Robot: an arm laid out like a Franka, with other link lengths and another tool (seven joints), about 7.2 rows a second.
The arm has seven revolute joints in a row. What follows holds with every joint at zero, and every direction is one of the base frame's. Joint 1 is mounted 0.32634 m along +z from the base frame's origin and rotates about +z. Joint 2 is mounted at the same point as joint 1 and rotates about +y. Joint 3 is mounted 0.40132 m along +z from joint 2 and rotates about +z. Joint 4 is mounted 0.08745 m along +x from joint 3 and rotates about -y. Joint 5 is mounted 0.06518 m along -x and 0.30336 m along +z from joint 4 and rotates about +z. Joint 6 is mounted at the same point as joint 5 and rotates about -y. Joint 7 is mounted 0.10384 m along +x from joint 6 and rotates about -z. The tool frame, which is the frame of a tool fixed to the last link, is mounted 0.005 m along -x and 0.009 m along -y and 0.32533 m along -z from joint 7; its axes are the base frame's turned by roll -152.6, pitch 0 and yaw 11.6 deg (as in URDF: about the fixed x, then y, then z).
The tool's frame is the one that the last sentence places.
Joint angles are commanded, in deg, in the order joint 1, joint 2, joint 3, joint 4, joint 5, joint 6, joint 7. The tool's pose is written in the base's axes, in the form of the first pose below.
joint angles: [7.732, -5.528, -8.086, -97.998, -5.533, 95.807, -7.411]
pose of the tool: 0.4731, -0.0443, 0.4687, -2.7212, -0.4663, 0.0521
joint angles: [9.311, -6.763, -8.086, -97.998, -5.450, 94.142, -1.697]
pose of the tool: 0.4608, -0.0314, 0.4750, -2.7263, -0.3644, 0.0296
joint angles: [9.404, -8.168, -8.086, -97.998, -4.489, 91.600, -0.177]
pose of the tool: 0.4426, -0.0265, 0.4803, -2.7083, -0.3194, 0.0433
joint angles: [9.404, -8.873, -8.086, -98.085, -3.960, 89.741, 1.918]
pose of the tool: 0.4294, -0.0241, 0.4813, -2.7003, -0.2613, 0.0576
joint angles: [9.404, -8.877, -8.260, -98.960, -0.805, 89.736, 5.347]
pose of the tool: 0.4245, -0.0072, 0.4743, -2.6499, -0.1715, 0.0520
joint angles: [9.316, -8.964, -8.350, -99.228, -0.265, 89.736, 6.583]
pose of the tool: 0.4228, -0.0053, 0.4730, -2.6417, -0.1376, 0.0479
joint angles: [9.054, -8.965, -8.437, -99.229, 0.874, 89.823, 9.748]
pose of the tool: 0.4227, -0.0011, 0.4732, -2.6246, -0.0564, 0.0263
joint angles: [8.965, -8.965, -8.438, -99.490, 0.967, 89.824, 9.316]
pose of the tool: 0.4215, -0.0013, 0.4714, -2.6226, -0.0628, 0.0339
